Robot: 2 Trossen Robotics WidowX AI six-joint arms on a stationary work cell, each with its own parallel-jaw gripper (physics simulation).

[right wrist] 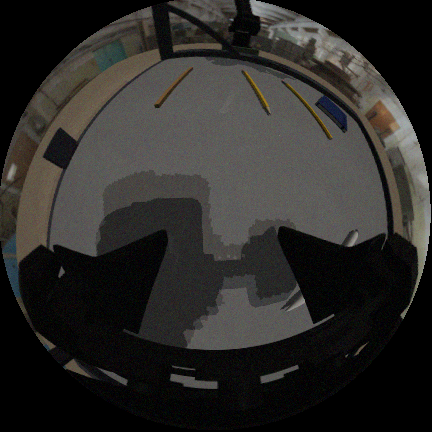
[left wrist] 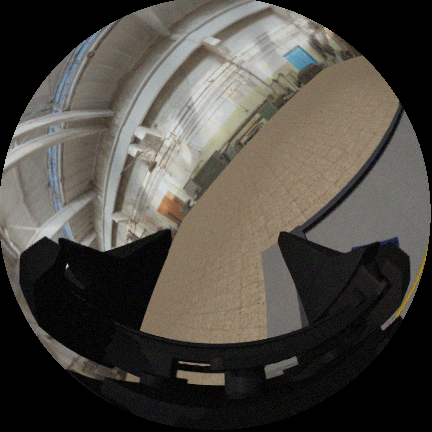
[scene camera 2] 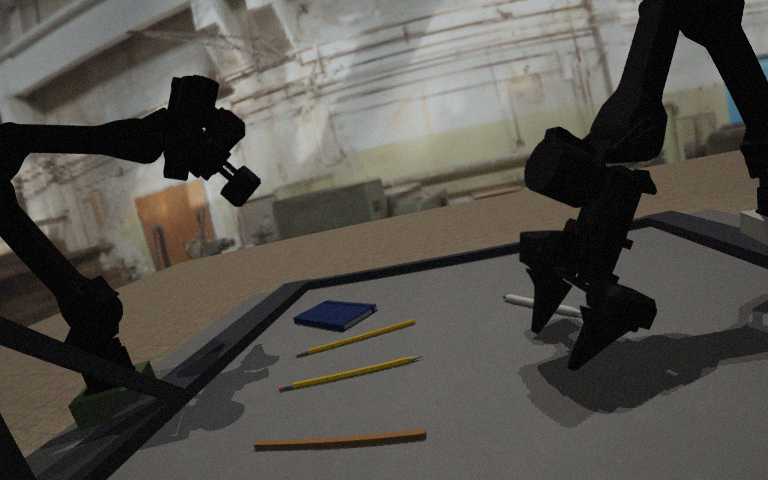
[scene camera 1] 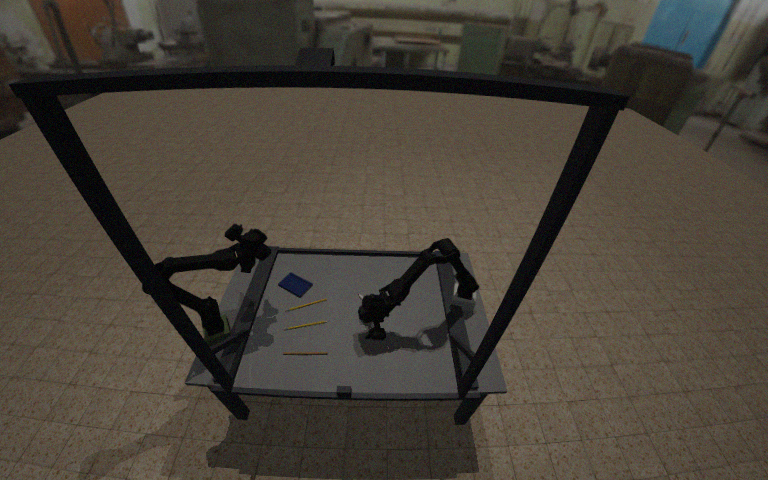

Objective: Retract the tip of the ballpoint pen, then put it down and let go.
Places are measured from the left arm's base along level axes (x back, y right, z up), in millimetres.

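Pixels of known places: left gripper, between the fingertips: (left wrist: pixel 226 236) (scene camera 2: pixel 225 166); right gripper, between the fingertips: (right wrist: pixel 223 234) (scene camera 2: pixel 551 349) (scene camera 1: pixel 363 328); left arm's base, origin of its link: (right wrist: pixel 239 45) (scene camera 1: pixel 215 327); right arm's base, origin of its link: (scene camera 1: pixel 465 293).
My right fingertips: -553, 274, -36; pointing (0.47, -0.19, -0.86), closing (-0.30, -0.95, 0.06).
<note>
For each thing: its middle in the pictures, then the offset to it from my right fingertips, as dx, dy, dz.
- white pen, middle of its body: (right wrist: pixel 332 266) (scene camera 2: pixel 540 304) -80, -103, +1
- blue notebook, middle of its body: (scene camera 2: pixel 334 314) (right wrist: pixel 333 110) (scene camera 1: pixel 295 284) +172, -371, +2
- orange-brown stick, middle of its body: (scene camera 2: pixel 335 442) (right wrist: pixel 177 80) (scene camera 1: pixel 305 353) +257, -12, +0
A white pen (scene camera 2: pixel 519 301) (right wrist: pixel 296 300) lies on the table. In the right wrist view, the right-hand finger hides its middle. I cannot tell whether its tip is out. A small white end of the pen (scene camera 1: pixel 360 296) shows beside the right arm in scene camera 1. My right gripper (scene camera 2: pixel 553 349) (right wrist: pixel 223 234) is open and empty, pointing down a little above the table. In the right wrist view the pen is off to the right of the gap between the fingers. My left gripper (left wrist: pixel 226 236) is open and empty, raised over the table's left edge, far from the pen.
A blue notebook (scene camera 1: pixel 295 284) (scene camera 2: pixel 334 315) (right wrist: pixel 332 112) lies at the back left. Two yellow pencils (scene camera 2: pixel 356 338) (scene camera 2: pixel 351 373) lie in front of it. An orange-brown stick (scene camera 1: pixel 305 353) (scene camera 2: pixel 339 440) (right wrist: pixel 173 87) lies nearer the front. Dark frame posts (scene camera 1: pixel 101 186) (scene camera 1: pixel 543 237) stand at both sides.
</note>
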